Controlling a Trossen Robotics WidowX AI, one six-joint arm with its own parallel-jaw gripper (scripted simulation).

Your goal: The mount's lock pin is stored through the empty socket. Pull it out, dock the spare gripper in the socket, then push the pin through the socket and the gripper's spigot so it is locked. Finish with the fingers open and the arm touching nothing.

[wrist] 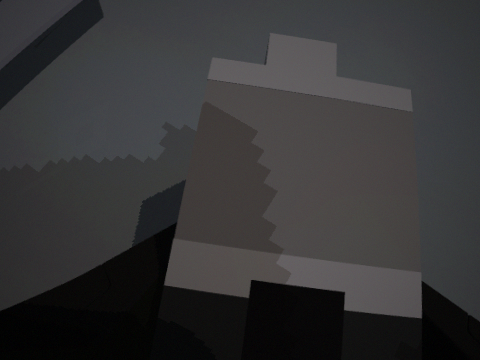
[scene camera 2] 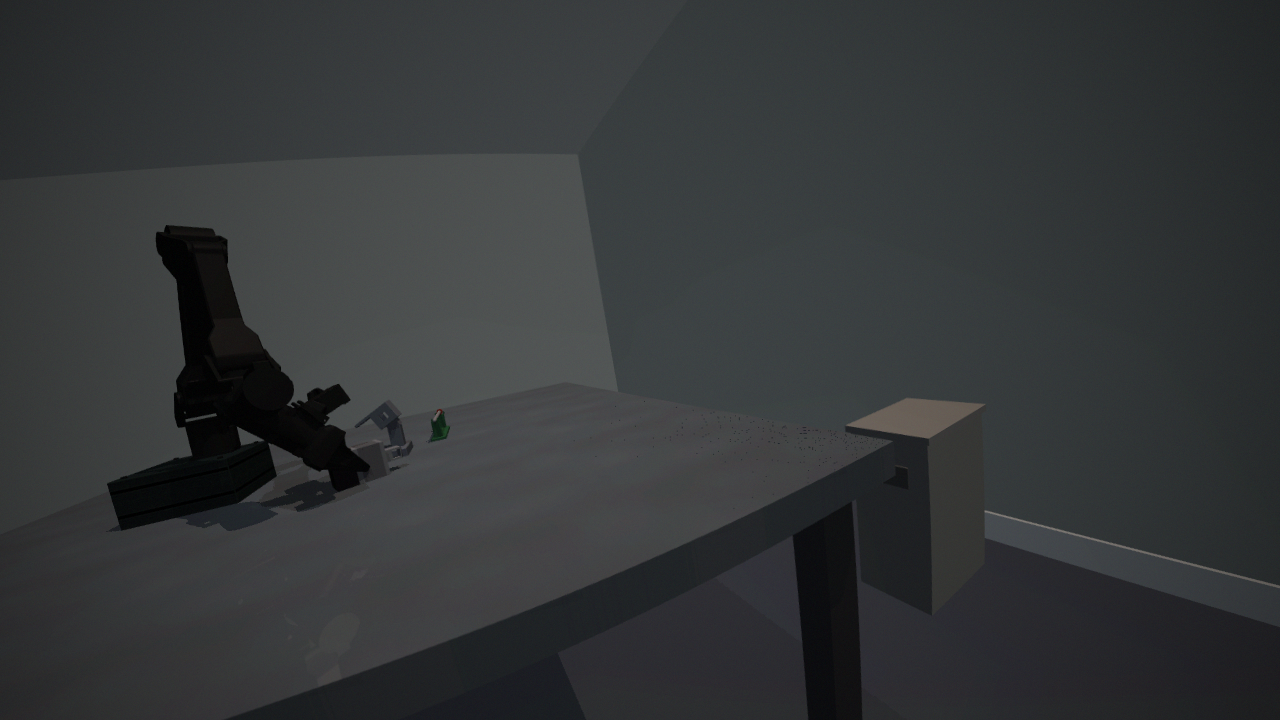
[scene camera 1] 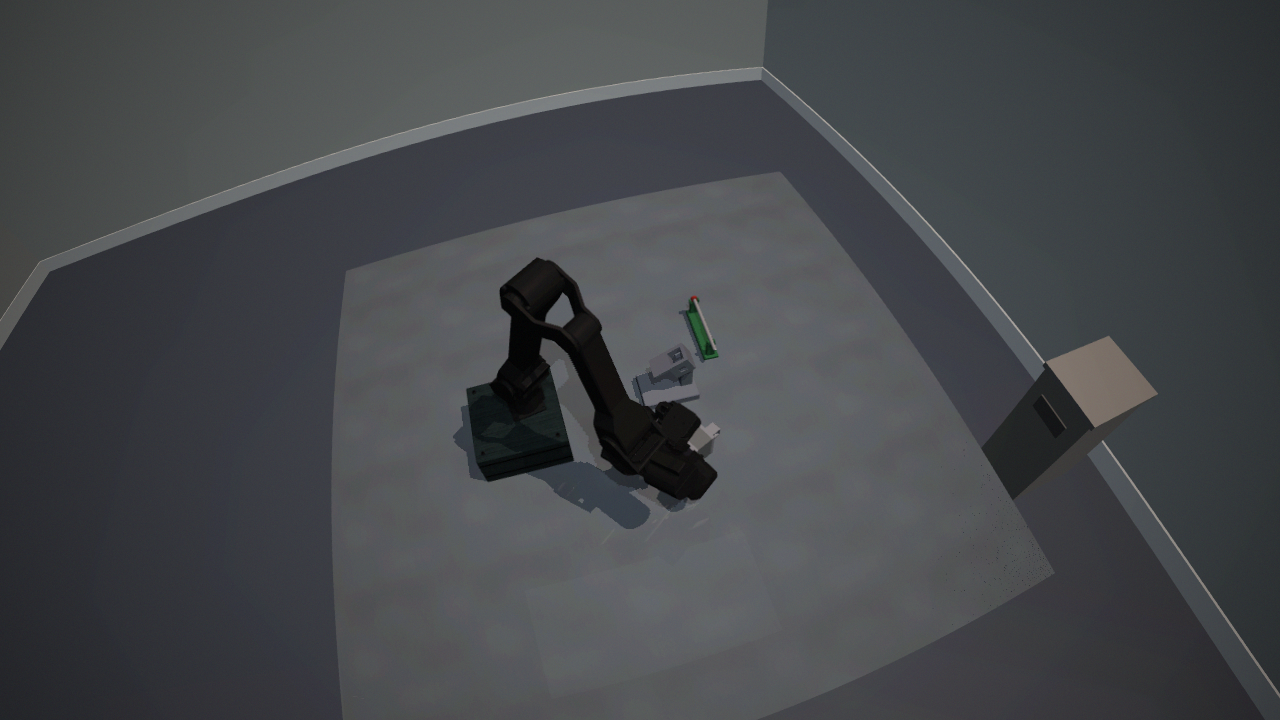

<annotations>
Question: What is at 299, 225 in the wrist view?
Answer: A spare gripper.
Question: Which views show my gripper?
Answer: The wrist view, scene camera 2 and scene camera 1: all of them.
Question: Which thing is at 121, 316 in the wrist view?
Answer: My gripper.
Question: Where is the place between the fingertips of my gripper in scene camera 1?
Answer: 692, 449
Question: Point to a spare gripper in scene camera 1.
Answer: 702, 441
</annotations>
